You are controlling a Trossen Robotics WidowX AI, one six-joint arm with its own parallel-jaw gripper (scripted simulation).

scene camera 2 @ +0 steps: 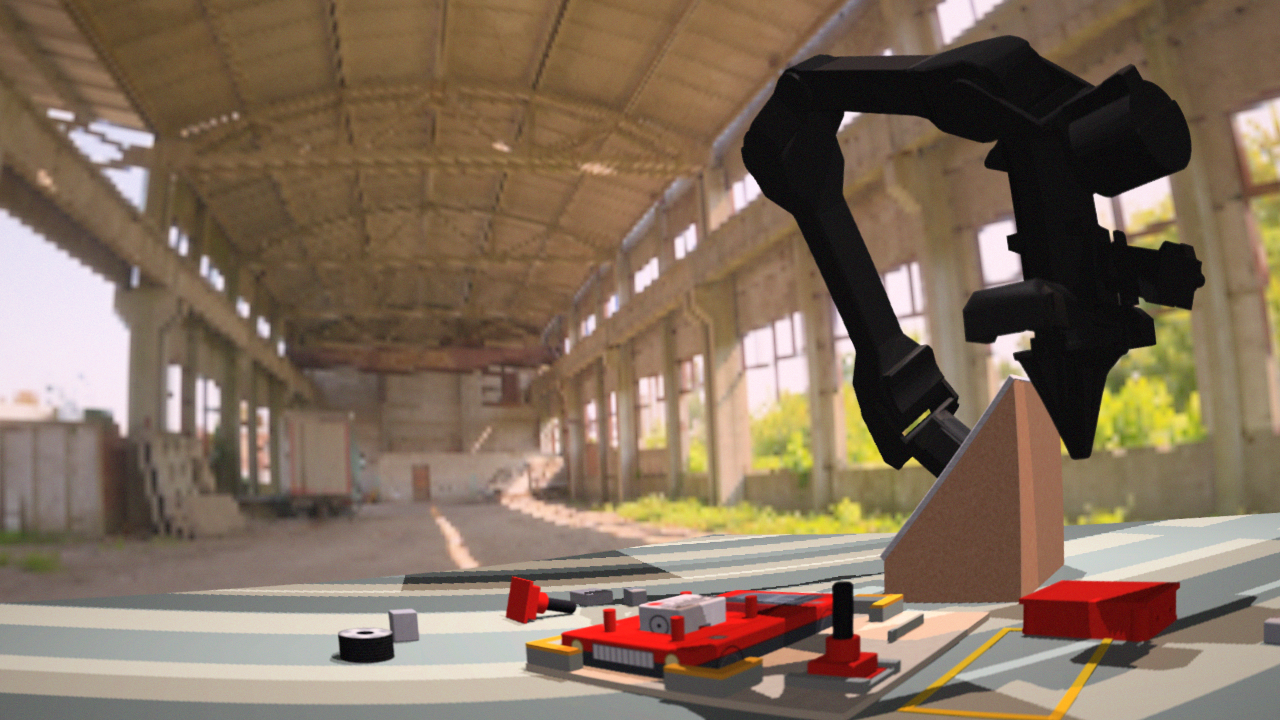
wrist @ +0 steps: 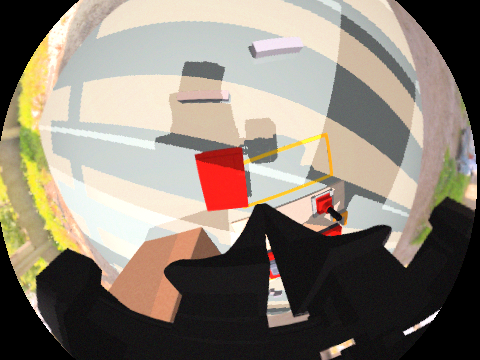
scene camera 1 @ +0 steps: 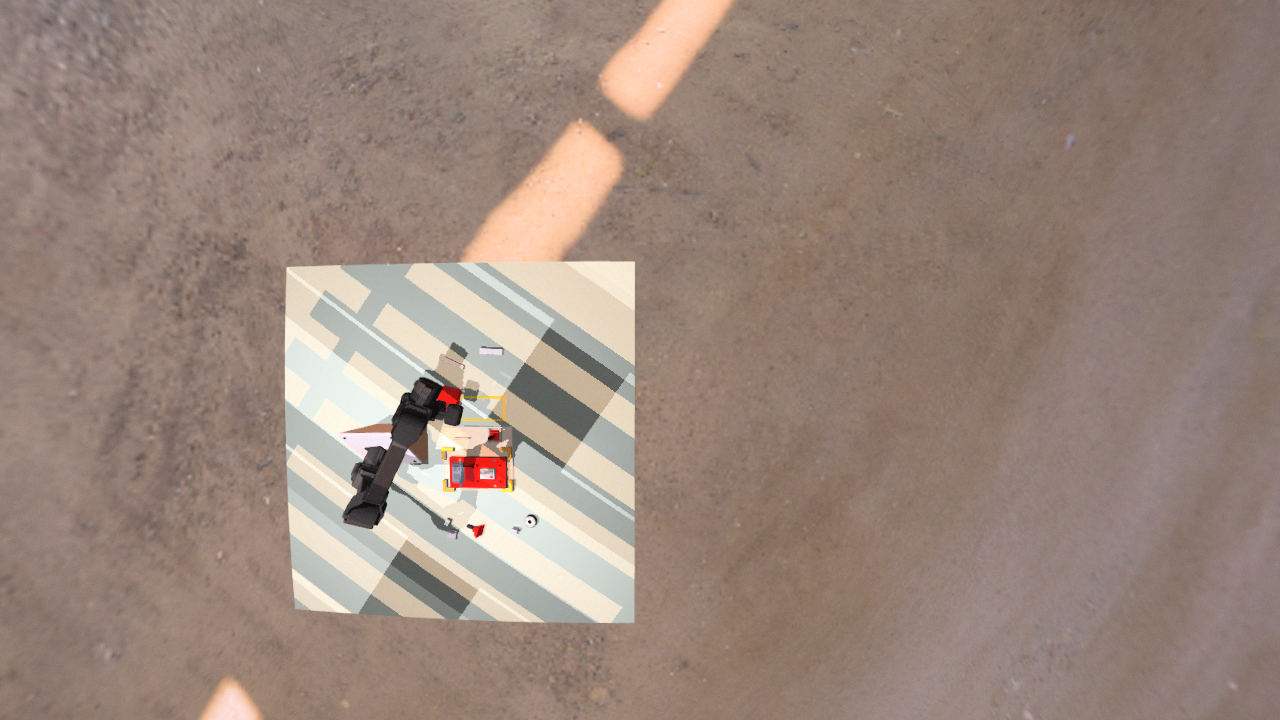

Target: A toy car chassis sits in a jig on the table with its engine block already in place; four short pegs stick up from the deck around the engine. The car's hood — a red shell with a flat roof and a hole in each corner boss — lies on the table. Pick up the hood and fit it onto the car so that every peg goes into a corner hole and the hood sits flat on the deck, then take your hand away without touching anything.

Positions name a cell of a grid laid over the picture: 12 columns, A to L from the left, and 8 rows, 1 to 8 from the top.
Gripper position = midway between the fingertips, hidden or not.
Observation:
My gripper (scene camera 2: K6) is shut, with nothing in its grasp. Also in view: a grey engine block (scene camera 2: G7), a red hood (scene camera 2: K7) and a black wheel (scene camera 2: D8).
The red hood also shows in the wrist view (wrist: F4). My gripper shows as well in the wrist view (wrist: G5) and in scene camera 1 (scene camera 1: E5). The wrist view misses the grey engine block, which is hidden by my gripper. The wrist view misses the black wheel, which is hidden by my gripper.

